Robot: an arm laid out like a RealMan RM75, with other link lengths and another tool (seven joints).
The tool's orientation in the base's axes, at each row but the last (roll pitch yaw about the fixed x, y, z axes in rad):
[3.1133, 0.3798, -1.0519]
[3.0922, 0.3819, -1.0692]
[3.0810, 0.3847, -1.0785]
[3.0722, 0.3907, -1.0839]
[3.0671, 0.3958, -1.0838]
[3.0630, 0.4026, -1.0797]
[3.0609, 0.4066, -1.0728]
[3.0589, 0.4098, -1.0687]
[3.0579, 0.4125, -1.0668]
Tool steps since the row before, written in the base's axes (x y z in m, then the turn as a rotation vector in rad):
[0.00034, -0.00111, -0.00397, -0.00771, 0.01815, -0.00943]
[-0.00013, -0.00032, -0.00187, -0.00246, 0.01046, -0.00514]
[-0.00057, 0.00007, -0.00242, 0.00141, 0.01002, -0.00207]
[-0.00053, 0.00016, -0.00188, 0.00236, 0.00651, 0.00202]
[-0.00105, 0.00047, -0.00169, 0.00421, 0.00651, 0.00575]
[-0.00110, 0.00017, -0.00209, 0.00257, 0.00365, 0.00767]
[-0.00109, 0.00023, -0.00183, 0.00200, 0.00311, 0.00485]
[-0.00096, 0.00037, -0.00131, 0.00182, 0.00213, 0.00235]
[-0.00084, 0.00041, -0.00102, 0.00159, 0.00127, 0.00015]
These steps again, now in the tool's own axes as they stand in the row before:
[0.00252, 0.00016, 0.00327, -0.01469, -0.00276, 0.01595]
[0.00090, 0.00019, 0.00167, -0.00769, -0.00329, 0.00848]
[0.00060, 0.00033, 0.00239, -0.00679, -0.00627, 0.00461]
[0.00036, 0.00026, 0.00191, -0.00507, -0.00511, -0.00045]
[-0.00019, 0.00056, 0.00196, -0.00571, -0.00646, -0.00434]
[0.00020, 0.00072, 0.00225, -0.00485, -0.00348, -0.00656]
[0.00006, 0.00069, 0.00203, -0.00355, -0.00293, -0.00400]
[-0.00020, 0.00054, 0.00156, -0.00185, -0.00247, -0.00197]
[-0.00029, 0.00043, 0.00128, -0.00038, -0.00200, -0.00017]

